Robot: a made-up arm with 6 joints. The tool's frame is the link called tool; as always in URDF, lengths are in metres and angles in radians. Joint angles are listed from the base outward. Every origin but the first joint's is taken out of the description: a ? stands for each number. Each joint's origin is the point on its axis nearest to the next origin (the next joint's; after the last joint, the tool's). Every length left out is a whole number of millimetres.
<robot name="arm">
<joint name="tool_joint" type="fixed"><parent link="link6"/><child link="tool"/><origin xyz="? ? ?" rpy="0 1.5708 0"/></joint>
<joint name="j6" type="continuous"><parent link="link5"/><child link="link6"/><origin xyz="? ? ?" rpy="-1.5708 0 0"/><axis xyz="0 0 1"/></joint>
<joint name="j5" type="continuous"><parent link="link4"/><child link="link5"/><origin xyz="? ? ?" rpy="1.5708 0 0"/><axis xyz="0 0 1"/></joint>
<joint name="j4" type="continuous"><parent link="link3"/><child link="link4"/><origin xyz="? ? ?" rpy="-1.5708 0 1.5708"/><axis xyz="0 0 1"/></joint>
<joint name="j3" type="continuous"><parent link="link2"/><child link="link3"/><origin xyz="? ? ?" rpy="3.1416 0 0"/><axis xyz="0 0 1"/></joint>
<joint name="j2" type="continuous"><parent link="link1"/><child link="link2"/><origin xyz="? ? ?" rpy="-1.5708 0 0"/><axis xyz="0 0 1"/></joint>
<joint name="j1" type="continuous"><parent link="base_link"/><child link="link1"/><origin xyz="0 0 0.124" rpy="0 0 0"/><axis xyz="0 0 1"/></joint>
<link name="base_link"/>
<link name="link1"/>
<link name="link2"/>
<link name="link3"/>
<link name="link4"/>
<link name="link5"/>
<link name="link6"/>
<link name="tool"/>
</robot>
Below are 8 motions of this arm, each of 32 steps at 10 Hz.
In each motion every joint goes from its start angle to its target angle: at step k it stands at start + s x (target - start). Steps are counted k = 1, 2, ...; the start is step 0. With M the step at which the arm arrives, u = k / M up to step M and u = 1 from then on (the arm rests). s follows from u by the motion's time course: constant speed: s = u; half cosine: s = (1 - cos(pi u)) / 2; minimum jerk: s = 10 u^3 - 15 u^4 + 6 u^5.
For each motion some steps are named. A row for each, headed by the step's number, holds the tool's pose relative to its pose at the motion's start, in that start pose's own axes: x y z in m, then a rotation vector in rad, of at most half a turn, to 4 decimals.
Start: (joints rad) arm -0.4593 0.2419 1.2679 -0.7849 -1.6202 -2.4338
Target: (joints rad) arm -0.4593 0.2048 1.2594 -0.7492 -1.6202 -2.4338
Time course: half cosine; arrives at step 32
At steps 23, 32:
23: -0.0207 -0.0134 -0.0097 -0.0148 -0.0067 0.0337
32: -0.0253 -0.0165 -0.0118 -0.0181 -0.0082 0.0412

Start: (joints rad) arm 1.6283 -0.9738 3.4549 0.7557 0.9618 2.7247
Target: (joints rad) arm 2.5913 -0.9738 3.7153 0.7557 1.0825 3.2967
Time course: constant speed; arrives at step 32
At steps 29, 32:
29: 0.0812 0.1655 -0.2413 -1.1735 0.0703 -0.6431
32: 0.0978 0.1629 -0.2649 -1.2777 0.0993 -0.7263

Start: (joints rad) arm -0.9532 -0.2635 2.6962 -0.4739 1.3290 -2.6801
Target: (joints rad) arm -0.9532 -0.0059 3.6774 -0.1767 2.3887 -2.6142
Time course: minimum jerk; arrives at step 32
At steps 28, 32:
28: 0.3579 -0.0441 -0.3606 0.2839 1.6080 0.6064
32: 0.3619 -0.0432 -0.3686 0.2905 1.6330 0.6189

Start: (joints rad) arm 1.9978 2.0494 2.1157 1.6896 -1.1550 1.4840
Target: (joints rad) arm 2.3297 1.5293 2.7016 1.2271 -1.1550 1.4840
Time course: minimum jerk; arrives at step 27
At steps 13, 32:
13: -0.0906 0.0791 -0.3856 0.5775 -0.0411 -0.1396
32: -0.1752 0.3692 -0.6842 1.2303 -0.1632 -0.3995

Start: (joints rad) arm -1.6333 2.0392 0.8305 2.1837 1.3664 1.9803
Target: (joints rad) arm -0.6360 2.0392 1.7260 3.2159 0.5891 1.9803
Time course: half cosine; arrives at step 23
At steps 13, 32:
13: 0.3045 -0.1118 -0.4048 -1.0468 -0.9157 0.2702
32: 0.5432 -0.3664 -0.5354 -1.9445 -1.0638 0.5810

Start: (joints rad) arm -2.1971 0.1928 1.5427 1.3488 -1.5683 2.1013
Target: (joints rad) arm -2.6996 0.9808 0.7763 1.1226 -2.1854 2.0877
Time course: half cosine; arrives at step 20
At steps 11, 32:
11: 0.3561 -0.1439 0.6016 -0.7756 -0.1636 0.7925
32: 0.6342 0.1728 0.9581 -1.2473 -0.2642 1.5295

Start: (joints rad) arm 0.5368 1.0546 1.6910 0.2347 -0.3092 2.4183
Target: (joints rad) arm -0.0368 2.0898 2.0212 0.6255 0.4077 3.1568
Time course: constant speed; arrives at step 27
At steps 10, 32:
10: 0.0035 0.2641 0.1230 -0.4977 0.0440 0.1408
32: -0.2302 0.6917 0.2974 -1.2566 -0.0964 0.2556

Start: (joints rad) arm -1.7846 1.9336 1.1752 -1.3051 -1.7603 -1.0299
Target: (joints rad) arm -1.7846 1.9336 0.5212 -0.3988 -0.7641 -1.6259
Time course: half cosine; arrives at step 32
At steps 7, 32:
7: 0.0003 -0.0346 0.0340 0.1511 -0.1246 0.0335
32: 0.0222 -0.3160 0.1919 0.7540 -1.0970 0.2199

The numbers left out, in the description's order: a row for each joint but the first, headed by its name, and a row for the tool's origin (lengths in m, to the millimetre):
tool: 0 0 0
j6: 0 0 0
j5: 0 -0.146 0
j4: 0.672 0 0
j3: 0 -0.261 0
j2: 0 0 0

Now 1 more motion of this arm.
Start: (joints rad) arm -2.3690 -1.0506 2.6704 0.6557 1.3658 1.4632
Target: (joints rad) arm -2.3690 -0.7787 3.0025 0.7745 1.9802 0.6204
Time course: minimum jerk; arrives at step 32
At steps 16, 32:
16: 0.0061 -0.0380 0.0005 0.3952 -0.1601 -0.2974
32: 0.0150 -0.0794 -0.0008 0.7826 -0.4520 -0.5200

